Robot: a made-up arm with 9 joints. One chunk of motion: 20 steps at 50 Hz.
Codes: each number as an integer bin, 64 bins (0 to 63) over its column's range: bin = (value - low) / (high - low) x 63, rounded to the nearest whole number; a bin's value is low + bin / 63 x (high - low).
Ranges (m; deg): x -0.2..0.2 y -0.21..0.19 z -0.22..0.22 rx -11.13..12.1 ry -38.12..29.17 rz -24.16..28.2
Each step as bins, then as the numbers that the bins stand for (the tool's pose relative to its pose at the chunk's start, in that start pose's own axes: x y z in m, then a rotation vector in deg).
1 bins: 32 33 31 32 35 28
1 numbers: 0.0032 -0.0005 -0.0035 0.67 -0.74 -0.89
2 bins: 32 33 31 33 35 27
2 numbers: 0.0032 -0.0005 -0.0035 1.04 -0.74 -1.72
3 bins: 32 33 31 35 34 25
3 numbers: 0.0032 -0.0005 -0.0035 1.78 -1.80 -3.38
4 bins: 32 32 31 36 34 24
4 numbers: 0.0032 -0.0068 -0.0035 2.14 -1.80 -4.21
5 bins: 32 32 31 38 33 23
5 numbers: 0.0032 -0.0068 -0.0035 2.88 -2.87 -5.04
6 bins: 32 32 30 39 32 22
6 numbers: 0.0032 -0.0068 -0.0105 3.25 -3.94 -5.88
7 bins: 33 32 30 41 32 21
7 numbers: 0.0095 -0.0068 -0.0105 3.99 -3.94 -6.71
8 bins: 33 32 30 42 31 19
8 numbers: 0.0095 -0.0068 -0.0105 4.36 -5.01 -8.37
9 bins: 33 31 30 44 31 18
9 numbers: 0.0095 -0.0132 -0.0105 5.09 -5.01 -9.20
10 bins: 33 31 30 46 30 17
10 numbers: 0.0095 -0.0132 -0.0105 5.83 -6.08 -10.03
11 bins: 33 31 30 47 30 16
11 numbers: 0.0095 -0.0132 -0.0105 6.20 -6.08 -10.86
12 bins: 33 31 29 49 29 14
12 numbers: 0.0095 -0.0132 -0.0175 6.94 -7.15 -12.52
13 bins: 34 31 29 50 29 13
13 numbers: 0.0159 -0.0132 -0.0175 7.31 -7.15 -13.36
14 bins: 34 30 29 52 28 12
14 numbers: 0.0159 -0.0195 -0.0175 8.04 -8.21 -14.19
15 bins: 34 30 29 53 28 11
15 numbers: 0.0159 -0.0195 -0.0175 8.41 -8.21 -15.02
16 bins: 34 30 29 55 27 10
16 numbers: 0.0159 -0.0195 -0.0175 9.15 -9.28 -15.85
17 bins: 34 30 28 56 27 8
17 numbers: 0.0159 -0.0195 -0.0244 9.52 -9.28 -17.51
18 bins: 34 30 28 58 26 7
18 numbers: 0.0159 -0.0195 -0.0244 10.26 -10.35 -18.34
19 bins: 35 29 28 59 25 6
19 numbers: 0.0222 -0.0259 -0.0244 10.63 -11.42 -19.17
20 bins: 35 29 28 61 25 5
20 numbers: 0.0222 -0.0259 -0.0244 11.36 -11.42 -20.00
